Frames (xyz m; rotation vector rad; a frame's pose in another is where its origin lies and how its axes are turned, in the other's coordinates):
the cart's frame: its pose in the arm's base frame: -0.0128 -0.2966 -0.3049 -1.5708 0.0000 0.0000
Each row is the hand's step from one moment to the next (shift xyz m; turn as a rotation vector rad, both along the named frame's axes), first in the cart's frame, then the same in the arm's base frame.
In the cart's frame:
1: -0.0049 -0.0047 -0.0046 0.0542 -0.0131 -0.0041
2: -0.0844 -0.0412 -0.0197 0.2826 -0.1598 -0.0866
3: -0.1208 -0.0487 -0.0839 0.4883 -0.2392 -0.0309
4: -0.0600 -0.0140 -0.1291 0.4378 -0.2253 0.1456
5: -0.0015 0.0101 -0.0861 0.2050 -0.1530 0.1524
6: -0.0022 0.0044 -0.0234 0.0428 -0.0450 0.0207
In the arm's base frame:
1: -0.0049 -0.0046 0.0047 0.0542 -0.0041 0.0131
2: -0.0844 -0.0197 0.0412 0.2826 -0.0866 0.1598
3: -0.1208 -0.0839 0.0487 0.4883 -0.0309 0.2392
4: -0.0600 -0.1291 0.0140 0.4378 0.1456 0.2253
5: -0.0015 -0.0861 -0.0101 0.2050 0.1524 0.1530
6: -0.0022 -0.0234 -0.0044 0.0428 0.0207 0.0450

